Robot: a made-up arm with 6 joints.
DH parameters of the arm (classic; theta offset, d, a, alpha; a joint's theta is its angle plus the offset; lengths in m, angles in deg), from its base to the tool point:
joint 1: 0 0.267 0 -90
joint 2: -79.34 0 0.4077 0
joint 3: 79.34 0 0.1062 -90
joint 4: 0 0.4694 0 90
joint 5: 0 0 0.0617 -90
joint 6: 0 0.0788 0 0
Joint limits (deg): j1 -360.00..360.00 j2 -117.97..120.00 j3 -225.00..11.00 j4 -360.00..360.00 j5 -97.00..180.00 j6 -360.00..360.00
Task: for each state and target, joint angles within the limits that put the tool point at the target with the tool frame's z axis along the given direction. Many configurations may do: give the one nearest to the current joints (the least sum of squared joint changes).
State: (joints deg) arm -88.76 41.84 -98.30 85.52 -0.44 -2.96
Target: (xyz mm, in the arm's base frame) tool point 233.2 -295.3 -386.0 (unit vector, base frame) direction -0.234 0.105 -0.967
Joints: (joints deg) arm -41.59 93.13 -77.94 77.36 -4.51 -2.96
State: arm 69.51 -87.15 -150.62 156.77 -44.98 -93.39
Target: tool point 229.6 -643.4 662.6 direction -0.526 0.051 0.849
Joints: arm 114.30 -97.64 -115.69 213.75 -55.61 -93.39
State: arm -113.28 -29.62 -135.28 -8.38 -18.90 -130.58
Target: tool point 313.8 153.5 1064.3 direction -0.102 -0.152 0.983
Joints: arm -147.23 -65.78 -98.53 -34.91 -7.29 -130.58
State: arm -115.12 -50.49 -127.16 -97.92 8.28 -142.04
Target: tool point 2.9 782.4 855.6 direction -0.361 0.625 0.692
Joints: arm -87.98 -68.71 -150.57 -99.24 20.07 -142.04
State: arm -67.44 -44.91 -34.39 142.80 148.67 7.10
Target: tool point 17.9 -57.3 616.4 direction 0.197 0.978 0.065
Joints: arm -101.33 -69.11 -17.28 152.26 179.86 7.10
